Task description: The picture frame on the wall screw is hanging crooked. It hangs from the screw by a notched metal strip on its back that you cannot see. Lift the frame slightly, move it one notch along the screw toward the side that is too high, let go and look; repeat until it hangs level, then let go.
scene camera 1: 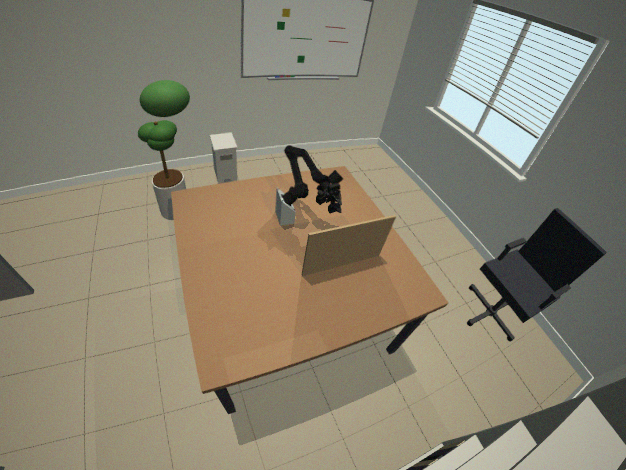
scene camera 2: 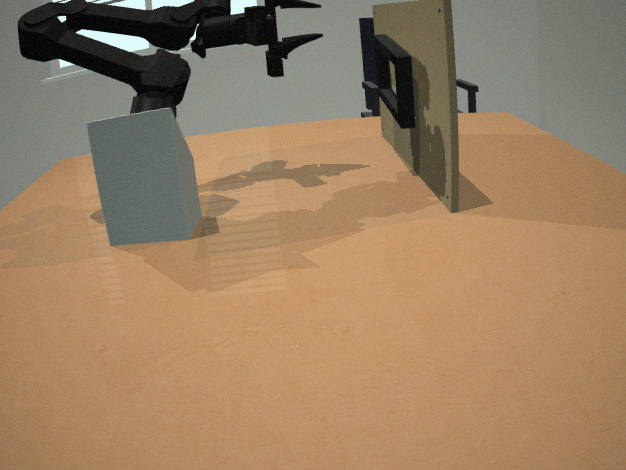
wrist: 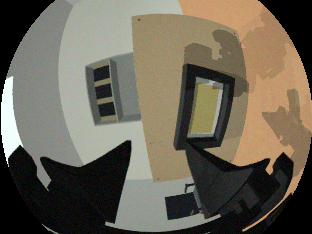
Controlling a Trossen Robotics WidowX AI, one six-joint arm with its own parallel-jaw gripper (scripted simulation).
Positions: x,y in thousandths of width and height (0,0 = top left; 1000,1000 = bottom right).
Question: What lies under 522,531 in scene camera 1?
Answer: A tan wall panel.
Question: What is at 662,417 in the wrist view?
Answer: A black picture frame.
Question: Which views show the black picture frame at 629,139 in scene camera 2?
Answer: Scene camera 2 and the wrist view only.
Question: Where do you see a tan wall panel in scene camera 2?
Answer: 689,316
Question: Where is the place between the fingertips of my gripper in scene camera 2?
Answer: At 514,44
